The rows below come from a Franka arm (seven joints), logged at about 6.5 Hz.
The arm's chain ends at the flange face. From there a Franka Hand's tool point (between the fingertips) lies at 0.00 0.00 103.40 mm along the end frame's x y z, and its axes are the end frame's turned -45 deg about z.
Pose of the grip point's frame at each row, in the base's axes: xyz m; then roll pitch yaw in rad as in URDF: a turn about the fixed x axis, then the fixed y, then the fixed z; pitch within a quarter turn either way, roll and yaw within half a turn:
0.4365, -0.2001, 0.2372, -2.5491, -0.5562, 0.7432
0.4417, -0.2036, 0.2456, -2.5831, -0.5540, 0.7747
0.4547, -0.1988, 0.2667, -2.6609, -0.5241, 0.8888
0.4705, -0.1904, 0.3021, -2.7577, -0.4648, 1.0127
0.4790, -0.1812, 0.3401, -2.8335, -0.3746, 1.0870
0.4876, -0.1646, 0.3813, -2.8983, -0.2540, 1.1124
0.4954, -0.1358, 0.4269, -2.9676, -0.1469, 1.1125
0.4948, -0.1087, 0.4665, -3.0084, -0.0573, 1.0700
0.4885, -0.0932, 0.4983, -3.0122, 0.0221, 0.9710
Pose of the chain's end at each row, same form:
0.4422, -0.2733, 0.3100, -2.3532, -0.0380, 0.1158
0.4471, -0.2750, 0.3202, -2.3778, -0.0534, 0.1305
0.4629, -0.2646, 0.3461, -2.4490, -0.0708, 0.2091
0.4806, -0.2474, 0.3878, -2.5526, -0.0803, 0.2949
0.4900, -0.2277, 0.4318, -2.6646, -0.0592, 0.3460
0.4988, -0.1982, 0.4784, -2.7919, -0.0128, 0.3560
0.5049, -0.1571, 0.5276, -2.9150, 0.0176, 0.3419
0.5040, -0.1204, 0.5688, -3.0067, 0.0533, 0.2920
0.5008, -0.0989, 0.6008, -3.0655, 0.1070, 0.1882

